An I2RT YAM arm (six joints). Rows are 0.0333 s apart.
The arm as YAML. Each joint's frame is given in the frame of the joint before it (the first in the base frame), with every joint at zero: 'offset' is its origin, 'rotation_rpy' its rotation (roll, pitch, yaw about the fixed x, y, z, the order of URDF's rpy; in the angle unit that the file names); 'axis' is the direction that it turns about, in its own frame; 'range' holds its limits. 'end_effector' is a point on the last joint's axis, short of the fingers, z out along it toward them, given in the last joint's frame.
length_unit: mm
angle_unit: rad
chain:
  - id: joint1
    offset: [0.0, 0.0, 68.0]
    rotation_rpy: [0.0, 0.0, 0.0]
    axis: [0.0, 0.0, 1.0]
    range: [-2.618, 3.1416]
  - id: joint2
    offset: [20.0, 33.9, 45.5]
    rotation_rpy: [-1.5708, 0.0, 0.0]
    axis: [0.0, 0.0, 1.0]
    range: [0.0, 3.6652]
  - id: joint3
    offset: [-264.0, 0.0, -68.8]
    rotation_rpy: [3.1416, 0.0, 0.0]
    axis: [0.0, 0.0, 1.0]
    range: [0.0, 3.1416]
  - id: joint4
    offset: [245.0, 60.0, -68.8]
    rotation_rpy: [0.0, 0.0, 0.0]
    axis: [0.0, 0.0, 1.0]
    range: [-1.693, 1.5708]
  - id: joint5
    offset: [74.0, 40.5, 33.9]
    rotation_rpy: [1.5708, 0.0, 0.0]
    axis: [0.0, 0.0, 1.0]
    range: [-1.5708, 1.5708]
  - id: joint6
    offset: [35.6, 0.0, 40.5]
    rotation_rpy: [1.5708, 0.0, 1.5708]
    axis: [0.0, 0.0, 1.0]
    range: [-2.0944, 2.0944]
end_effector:
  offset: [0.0, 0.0, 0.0]
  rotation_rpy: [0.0, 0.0, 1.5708]
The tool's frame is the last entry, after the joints.
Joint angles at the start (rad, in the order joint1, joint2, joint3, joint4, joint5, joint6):
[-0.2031 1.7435 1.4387 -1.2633 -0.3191 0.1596]
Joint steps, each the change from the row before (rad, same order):
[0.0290 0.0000 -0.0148 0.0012 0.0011 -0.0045]
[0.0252 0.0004 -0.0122 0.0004 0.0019 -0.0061]
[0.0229 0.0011 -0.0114 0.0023 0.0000 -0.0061]
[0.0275 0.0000 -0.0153 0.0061 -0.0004 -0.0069]
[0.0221 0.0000 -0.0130 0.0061 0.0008 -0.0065]
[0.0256 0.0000 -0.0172 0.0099 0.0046 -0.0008]
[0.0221 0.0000 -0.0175 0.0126 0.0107 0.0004]
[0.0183 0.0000 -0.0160 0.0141 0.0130 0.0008]
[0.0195 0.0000 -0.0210 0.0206 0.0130 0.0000]
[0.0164 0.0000 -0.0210 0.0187 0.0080 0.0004]
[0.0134 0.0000 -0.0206 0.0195 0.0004 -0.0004]
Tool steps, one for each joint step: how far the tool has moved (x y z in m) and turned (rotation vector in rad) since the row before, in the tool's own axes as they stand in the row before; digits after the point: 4 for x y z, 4 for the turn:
[0.0034 0.0070 0.0064 0.0047 0.0215 -0.0278]
[0.0028 0.0061 0.0055 0.0052 0.0189 -0.0262]
[0.0022 0.0055 0.0053 0.0031 0.0165 -0.0247]
[0.0027 0.0066 0.0063 0.0030 0.0170 -0.0302]
[0.0021 0.0052 0.0053 0.0036 0.0131 -0.0253]
[0.0023 0.0058 0.0066 0.0078 0.0139 -0.0229]
[0.0019 0.0045 0.0063 0.0134 0.0097 -0.0192]
[0.0014 0.0036 0.0055 0.0149 0.0052 -0.0161]
[0.0015 0.0036 0.0067 0.0149 0.0039 -0.0186]
[0.0016 0.0029 0.0064 0.0098 0.0054 -0.0148]
[0.0015 0.0024 0.0060 0.0019 0.0044 -0.0130]

